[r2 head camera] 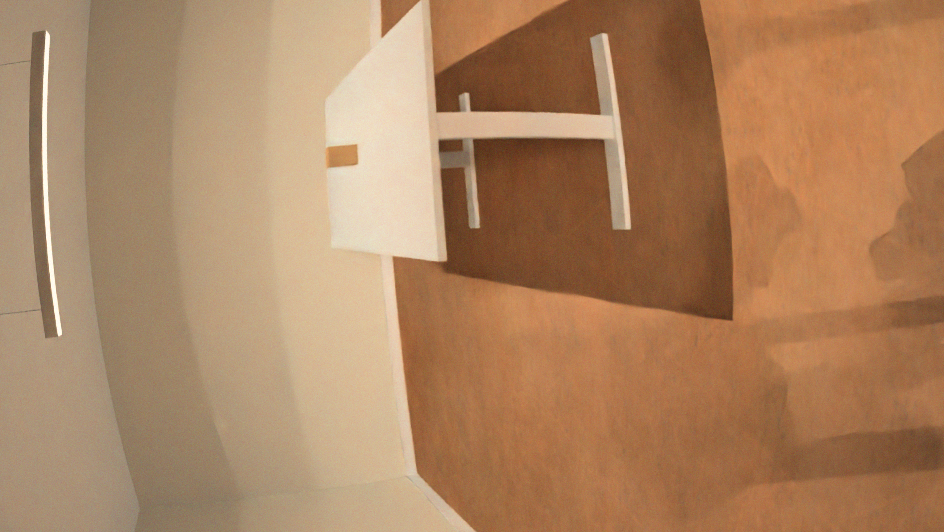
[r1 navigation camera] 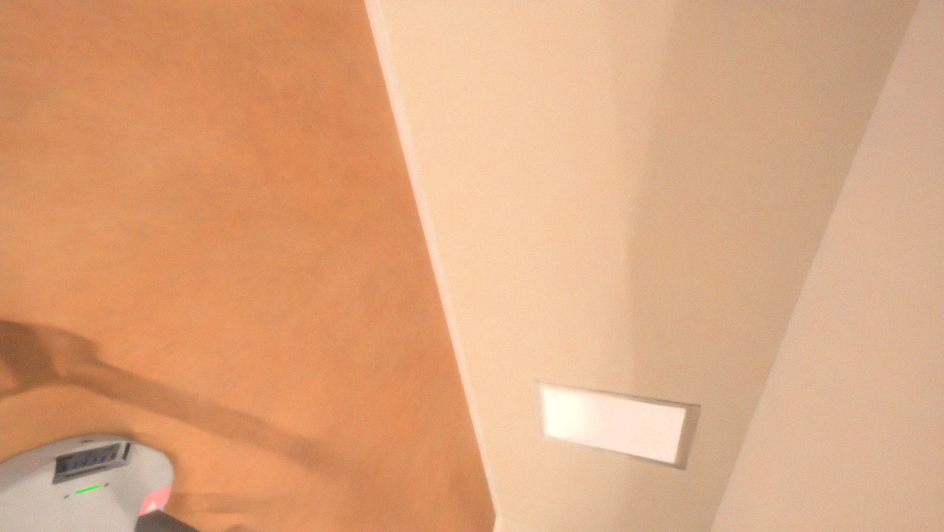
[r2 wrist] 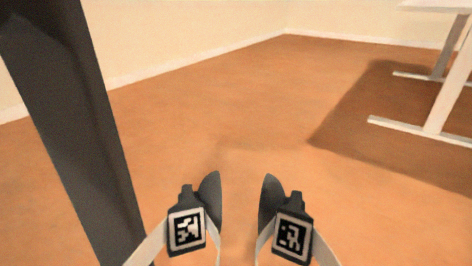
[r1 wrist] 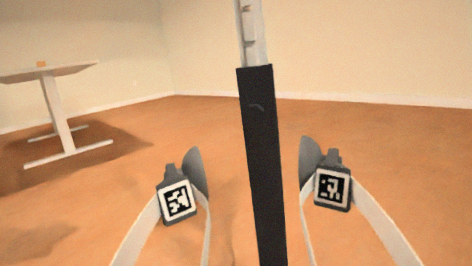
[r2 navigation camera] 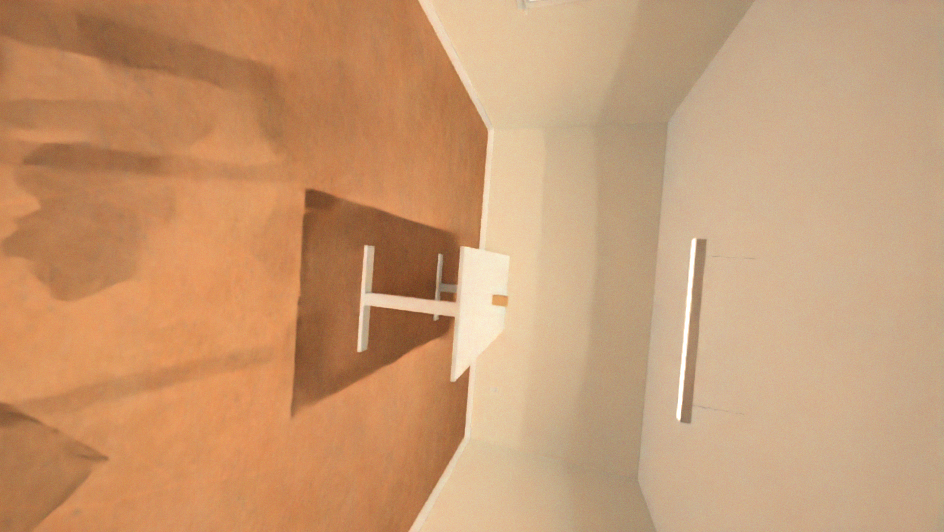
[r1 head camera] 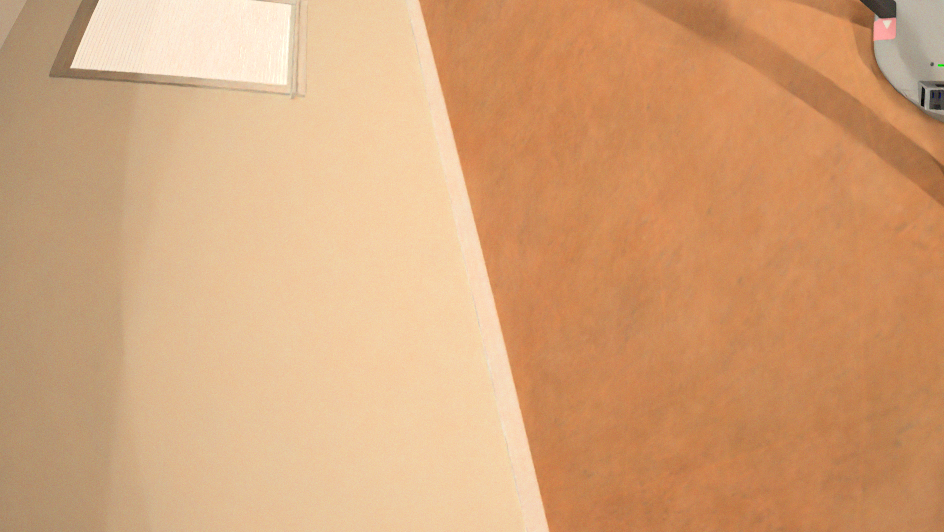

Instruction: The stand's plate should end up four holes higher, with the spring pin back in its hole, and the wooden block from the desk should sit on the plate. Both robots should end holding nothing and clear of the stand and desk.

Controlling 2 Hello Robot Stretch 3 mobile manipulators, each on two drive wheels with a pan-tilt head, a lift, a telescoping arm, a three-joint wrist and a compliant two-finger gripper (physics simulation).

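The wooden block point(r1 wrist: 41, 64) point(r2 head camera: 342, 155) point(r2 navigation camera: 499, 300) lies on the white desk point(r1 wrist: 75, 69) point(r2 head camera: 390, 198) point(r2 navigation camera: 479, 284). In the r1 wrist view the stand's black lower post point(r1 wrist: 262, 150) rises upright, with its light upper post point(r1 wrist: 255, 47) above. The r1 gripper point(r1 wrist: 252, 167) is open, its fingers apart on either side of the post in the view; the depth between them is unclear. In the r2 wrist view a dark post point(r2 wrist: 82, 130) stands close at the left. The r2 gripper point(r2 wrist: 240, 200) is partly open, with a narrow gap and nothing between the fingertips. The stand's plate and spring pin do not show.
The desk also shows at the upper right of the r2 wrist view point(r2 wrist: 440, 6), its foot bar point(r2 wrist: 400, 126) reaching toward the middle. A grey robot base point(r1 head camera: 912, 72) point(r1 navigation camera: 99, 502) shows in both r1 camera views. Walls meet the floor behind the desk. A ceiling lamp point(r2 head camera: 42, 185) point(r2 navigation camera: 690, 330) hangs overhead.
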